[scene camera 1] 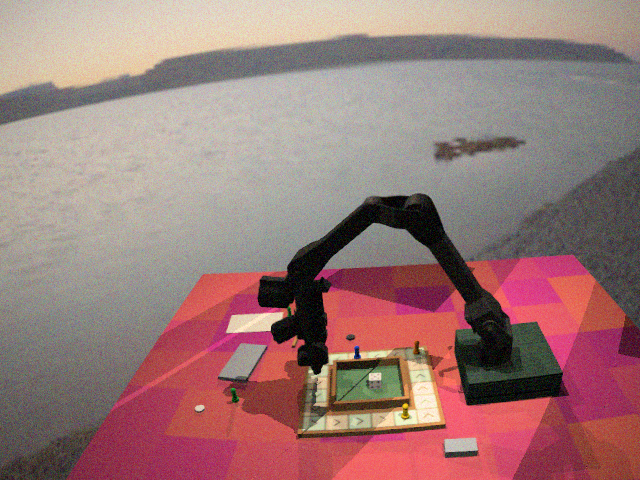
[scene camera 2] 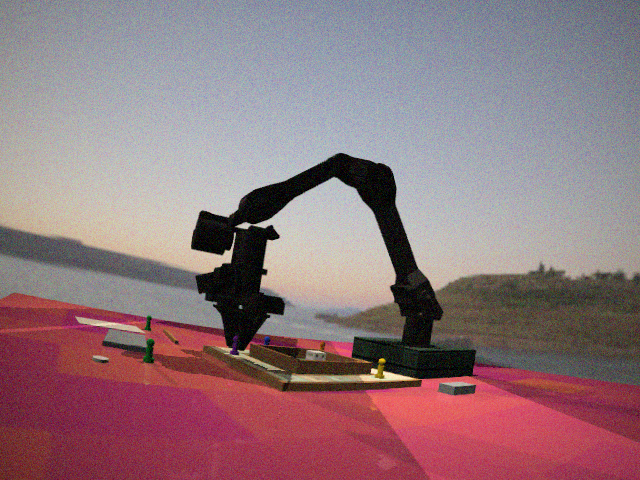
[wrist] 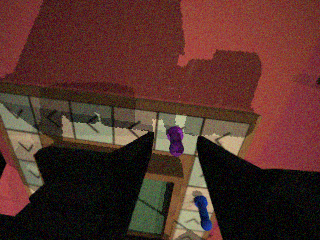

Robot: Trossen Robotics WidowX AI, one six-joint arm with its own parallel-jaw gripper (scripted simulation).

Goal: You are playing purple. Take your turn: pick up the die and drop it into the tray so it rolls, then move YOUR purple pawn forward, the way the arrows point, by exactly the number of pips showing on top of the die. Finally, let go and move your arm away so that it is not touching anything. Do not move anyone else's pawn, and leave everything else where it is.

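Observation:
A grey slab is visible in scene camera 1 (scene camera 1: 241, 365) and in scene camera 2 (scene camera 2: 115, 338); in the wrist view the slab is out of frame. A white card (scene camera 1: 252, 323) is present, and in the wrist view the card is out of frame. A green tray (scene camera 1: 352, 383) appears in the wrist view too (wrist: 150, 208). My gripper (scene camera 2: 235, 348) is visible in scene camera 1 (scene camera 1: 316, 368) and in the wrist view (wrist: 175, 138).

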